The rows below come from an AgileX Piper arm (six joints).
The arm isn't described. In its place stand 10 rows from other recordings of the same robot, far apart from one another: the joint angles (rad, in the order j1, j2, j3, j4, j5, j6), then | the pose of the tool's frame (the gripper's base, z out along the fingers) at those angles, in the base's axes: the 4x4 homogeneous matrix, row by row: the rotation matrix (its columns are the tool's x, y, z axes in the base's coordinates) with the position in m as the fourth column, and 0 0 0 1 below.
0.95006 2.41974 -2.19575 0.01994 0.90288 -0.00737 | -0.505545 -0.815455 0.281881 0.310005; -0.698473 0.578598 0.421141 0.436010; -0.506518 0.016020 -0.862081 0.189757; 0 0 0 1
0.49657 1.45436 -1.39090 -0.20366 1.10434 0.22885 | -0.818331 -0.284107 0.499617 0.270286; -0.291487 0.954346 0.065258 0.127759; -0.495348 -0.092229 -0.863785 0.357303; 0 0 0 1
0.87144 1.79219 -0.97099 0.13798 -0.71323 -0.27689 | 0.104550 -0.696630 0.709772 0.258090; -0.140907 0.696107 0.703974 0.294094; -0.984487 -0.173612 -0.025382 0.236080; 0 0 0 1
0.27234 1.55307 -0.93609 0.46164 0.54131 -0.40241 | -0.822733 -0.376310 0.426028 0.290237; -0.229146 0.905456 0.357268 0.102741; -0.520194 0.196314 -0.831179 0.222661; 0 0 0 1
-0.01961 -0.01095 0.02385 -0.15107 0.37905 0.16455 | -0.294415 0.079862 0.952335 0.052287; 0.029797 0.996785 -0.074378 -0.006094; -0.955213 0.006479 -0.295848 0.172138; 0 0 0 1
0.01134 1.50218 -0.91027 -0.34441 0.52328 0.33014 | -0.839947 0.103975 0.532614 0.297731; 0.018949 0.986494 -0.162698 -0.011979; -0.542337 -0.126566 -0.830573 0.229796; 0 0 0 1
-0.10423 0.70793 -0.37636 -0.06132 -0.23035 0.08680 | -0.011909 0.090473 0.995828 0.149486; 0.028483 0.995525 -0.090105 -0.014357; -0.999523 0.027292 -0.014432 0.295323; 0 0 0 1
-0.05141 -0.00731 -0.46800 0.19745 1.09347 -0.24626 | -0.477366 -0.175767 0.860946 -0.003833; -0.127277 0.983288 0.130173 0.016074; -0.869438 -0.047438 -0.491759 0.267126; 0 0 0 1
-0.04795 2.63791 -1.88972 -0.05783 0.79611 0.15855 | -0.979200 0.169134 0.112078 0.487054; 0.164825 0.985215 -0.046730 -0.027135; -0.118324 -0.027285 -0.992600 -0.001425; 0 0 0 1
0.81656 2.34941 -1.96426 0.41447 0.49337 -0.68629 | -0.193722 -0.916358 0.350370 0.355060; -0.652550 0.387033 0.651448 0.403255; -0.732564 -0.102434 -0.672946 0.183086; 0 0 0 1
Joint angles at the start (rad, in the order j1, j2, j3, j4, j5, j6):
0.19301, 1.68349, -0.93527, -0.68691, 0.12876, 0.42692
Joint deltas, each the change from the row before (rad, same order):
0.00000, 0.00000, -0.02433, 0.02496, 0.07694, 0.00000
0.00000, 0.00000, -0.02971, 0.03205, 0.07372, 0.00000
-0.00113, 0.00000, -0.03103, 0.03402, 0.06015, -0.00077
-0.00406, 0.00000, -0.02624, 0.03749, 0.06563, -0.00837
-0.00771, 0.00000, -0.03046, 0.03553, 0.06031, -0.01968
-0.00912, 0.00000, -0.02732, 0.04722, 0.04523, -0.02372
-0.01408, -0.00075, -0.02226, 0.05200, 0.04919, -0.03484
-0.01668, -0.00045, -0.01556, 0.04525, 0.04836, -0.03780
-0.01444, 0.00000, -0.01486, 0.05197, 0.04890, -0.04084
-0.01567, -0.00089, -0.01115, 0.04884, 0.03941, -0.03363
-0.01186, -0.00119, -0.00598, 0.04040, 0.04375, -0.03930
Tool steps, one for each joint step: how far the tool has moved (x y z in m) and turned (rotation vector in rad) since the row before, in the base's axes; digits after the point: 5 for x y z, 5 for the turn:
0.00124, -0.00385, 0.00297, -0.01585, 0.03335, -0.05335
0.00180, -0.00307, 0.00464, -0.00541, 0.02866, -0.05473
0.00224, -0.00223, 0.00562, 0.00478, 0.01959, -0.04824
0.00071, -0.00334, 0.00401, 0.00148, 0.03127, -0.04802
0.00152, -0.00389, 0.00547, -0.00170, 0.02564, -0.03729
0.00141, -0.00298, 0.00501, 0.01386, 0.02045, -0.03224
0.00004, -0.00452, 0.00361, 0.01208, 0.03141, -0.02902
-0.00106, -0.00542, 0.00180, 0.00685, 0.03808, -0.02249
-0.00155, -0.00391, 0.00139, 0.01426, 0.04162, -0.01741
-0.00160, -0.00385, 0.00118, 0.02014, 0.03446, -0.01752
-0.00289, -0.00284, -0.00007, 0.01112, 0.04311, -0.00362

